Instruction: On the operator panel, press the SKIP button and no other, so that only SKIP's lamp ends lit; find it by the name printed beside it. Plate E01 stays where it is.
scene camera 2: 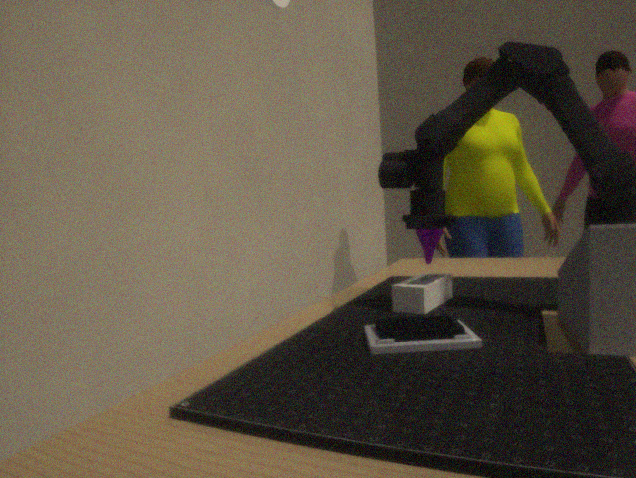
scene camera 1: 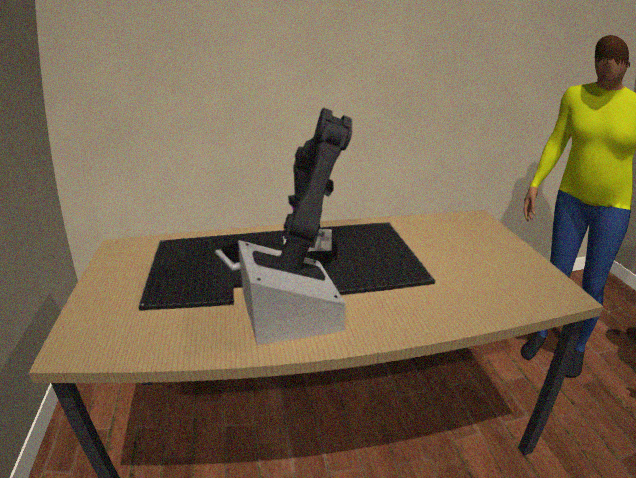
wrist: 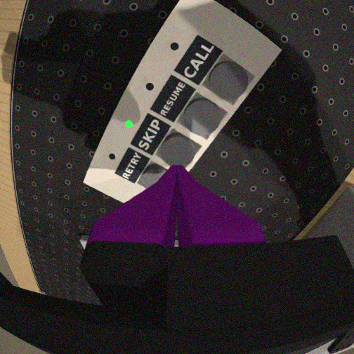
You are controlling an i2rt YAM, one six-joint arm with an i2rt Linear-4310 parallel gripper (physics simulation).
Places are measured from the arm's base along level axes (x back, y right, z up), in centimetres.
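Pixels of known places: gripper, fingertip midpoint: (scene camera 2: 428, 263); arm's base, link origin: (scene camera 1: 288, 267).
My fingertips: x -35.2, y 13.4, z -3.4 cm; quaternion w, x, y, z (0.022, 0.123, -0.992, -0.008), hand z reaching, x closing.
Note:
Ahead of a thing's pixels: the offset from my fingertips to its middle. Level surfaces: height alone.
The operator panel @[dx -1.3, dy +1.6, dz -6.0 cm] (scene camera 1: 324, 238) (scene camera 2: 408, 299) (wrist: 252, 42) is a pale box with four round grey buttons, printed names and a row of lamps. In the wrist view the SKIP label (wrist: 149, 134) sits beside the SKIP button (wrist: 176, 149). SKIP's lamp (wrist: 128, 124) is lit green; the CALL lamp (wrist: 174, 46), RESUME lamp (wrist: 149, 86) and RETRY lamp (wrist: 111, 156) are dark. My gripper (scene camera 2: 428, 261) (wrist: 176, 174) is shut and empty, its purple tips raised clear above the panel. The RETRY button (wrist: 153, 175) is partly hidden by them. No E01 lettering is readable.
A pale frame @[dx +0.0, dy -23.4, dz -7.9 cm] (scene camera 1: 227, 261) (scene camera 2: 426, 347) with a dark middle lies beside the panel on the black perforated mat @[dz -8.8 cm] (scene camera 1: 179, 277) (scene camera 2: 308, 390) (wrist: 55, 200). The wooden table @[dz -10.1 cm] (scene camera 1: 437, 318) stands near a wall. A person in yellow (scene camera 1: 598, 149) (scene camera 2: 483, 169) stands beyond it.

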